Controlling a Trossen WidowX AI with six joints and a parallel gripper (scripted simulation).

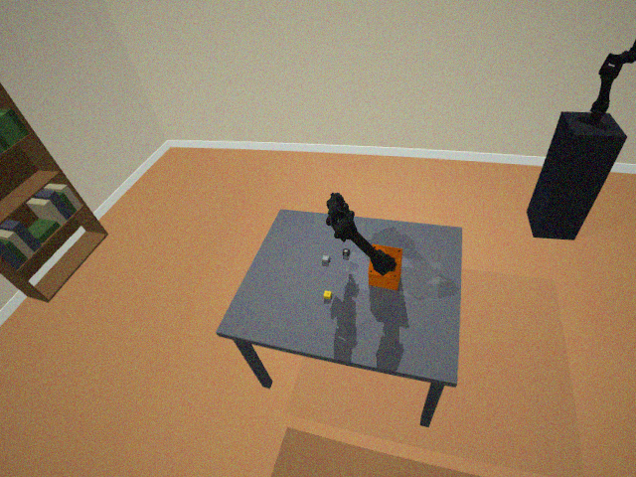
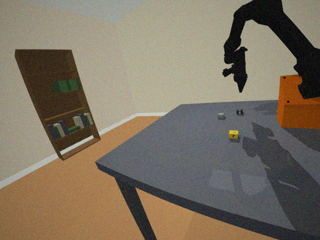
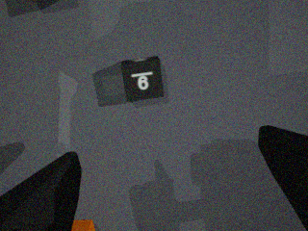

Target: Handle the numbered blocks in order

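Right now my gripper tip is 120 mm above the grey block, 110 mm short of it and 70 mm to the right of it. Also, from my gripper tip: yellow block: 300 mm to the left, 120 mm below, 50 mm ahead; black block: 120 mm below, 10 mm to the left, 10 mm ahead.
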